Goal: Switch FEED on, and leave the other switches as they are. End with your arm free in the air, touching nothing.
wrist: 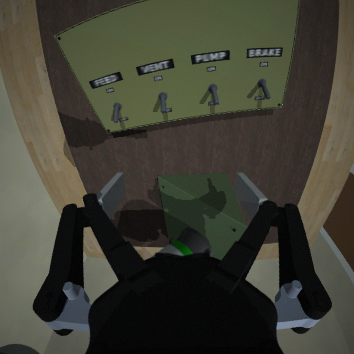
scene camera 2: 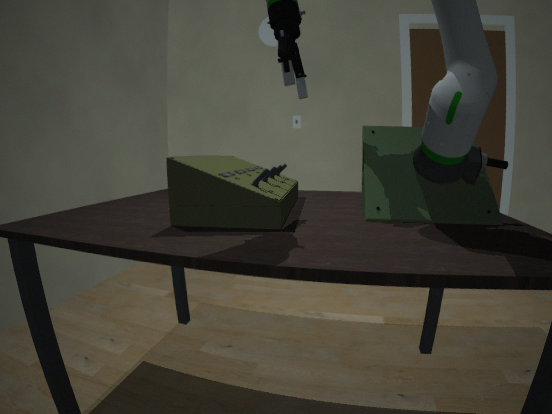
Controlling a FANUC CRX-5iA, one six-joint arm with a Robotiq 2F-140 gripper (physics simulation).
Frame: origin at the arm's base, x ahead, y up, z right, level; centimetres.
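Seen in the pictures: gripper, fingertip midpoint: [wrist: 179, 182] [scene camera 2: 297, 91]; arm's base, origin of the base link: [wrist: 197, 244] [scene camera 2: 438, 163].
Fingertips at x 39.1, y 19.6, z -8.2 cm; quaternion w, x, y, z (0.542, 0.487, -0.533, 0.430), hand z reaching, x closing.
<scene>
Offsets run from my fingertips to a thing's top centre. Level surfaces: height alone.
The olive switch panel [scene camera 2: 200, 182] [wrist: 175, 30] has a sloped face with four labelled switches. The FEED switch {dx +3.5, dy -21.0, dz -17.0 cm} [wrist: 117, 112] is at the left end in the wrist view, its lever pointing to the lower edge, away from its ON mark. The VENT switch {dx +6.3, dy -21.0, dz -5.4 cm} [wrist: 163, 102], PUMP switch {dx +9.1, dy -21.0, dz +6.3 cm} [wrist: 214, 94] and BRAKE switch {dx +11.9, dy -21.0, dz +18.0 cm} [wrist: 264, 89] point to the lower edge too. In the scene view the levers show small and overlapping. My gripper [scene camera 2: 295, 87] [wrist: 179, 182] is open and empty, high in the air above the panel's lower-edge side, touching nothing.
A green slanted block [scene camera 2: 390, 175] [wrist: 192, 195] stands on the dark table {dy -33.7 cm} [scene camera 2: 330, 250] [wrist: 150, 155], on the arm's side. The arm's base [scene camera 2: 445, 162] shows in front of it. A brown door [scene camera 2: 417, 75] and a wall are behind.
</scene>
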